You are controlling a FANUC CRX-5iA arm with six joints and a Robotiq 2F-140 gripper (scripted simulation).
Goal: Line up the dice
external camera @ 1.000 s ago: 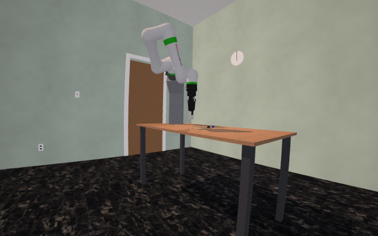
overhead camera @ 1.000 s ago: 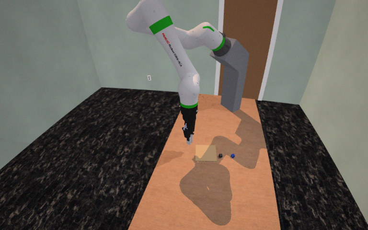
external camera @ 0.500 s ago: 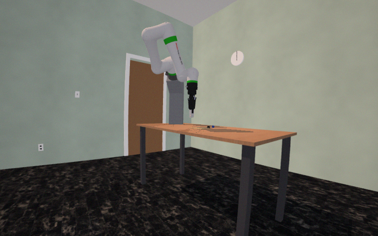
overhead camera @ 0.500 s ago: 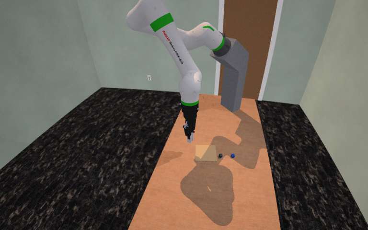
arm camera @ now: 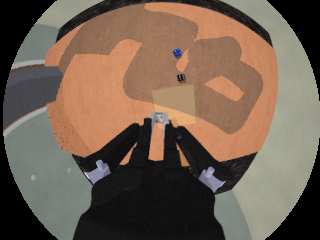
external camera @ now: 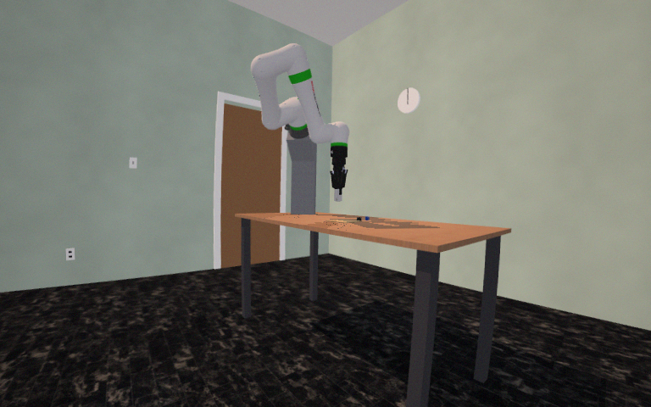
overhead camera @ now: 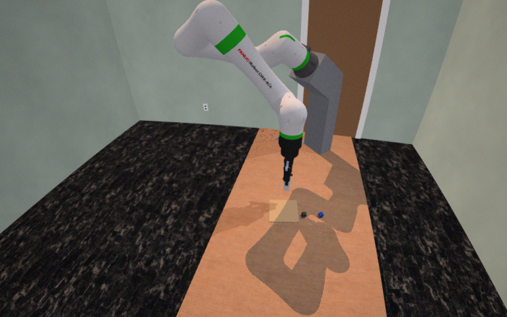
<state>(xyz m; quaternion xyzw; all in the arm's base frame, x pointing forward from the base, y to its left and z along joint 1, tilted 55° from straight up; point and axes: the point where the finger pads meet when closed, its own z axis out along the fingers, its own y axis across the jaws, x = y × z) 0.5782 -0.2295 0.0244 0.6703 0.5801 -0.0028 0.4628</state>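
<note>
Right now the tan mat is 50 mm ahead of my hand, 20 mm to the right of it and 140 mm below it. Round my hand: blue die (110 mm ahead, 150 mm to the left, 130 mm below); white die (20 mm below); black die (90 mm ahead, 70 mm to the left, 130 mm below).
</note>
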